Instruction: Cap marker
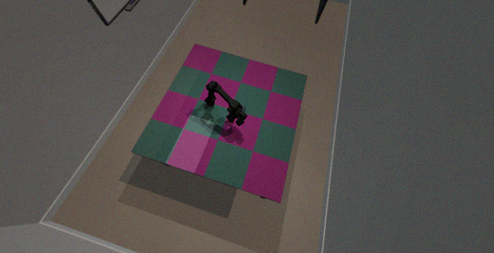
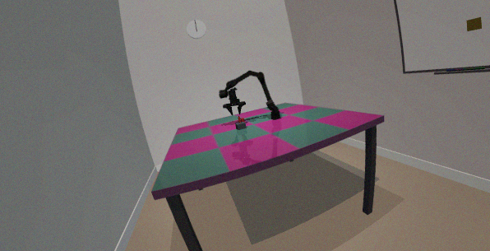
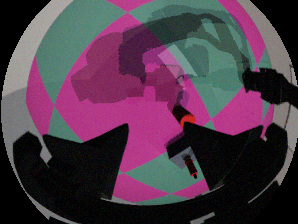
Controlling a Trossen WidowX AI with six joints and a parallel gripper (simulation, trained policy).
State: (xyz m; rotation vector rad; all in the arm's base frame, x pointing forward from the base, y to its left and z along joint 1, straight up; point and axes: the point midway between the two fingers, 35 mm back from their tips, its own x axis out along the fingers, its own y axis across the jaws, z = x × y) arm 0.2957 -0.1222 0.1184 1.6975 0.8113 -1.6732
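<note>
The red cap is 60 mm below my gripper tip, 40 mm to the left of it and 40 mm behind it. From my gripper tip the other things lie so: holder block (140 mm to the left, 60 mm below, 10 mm ahead).
</note>
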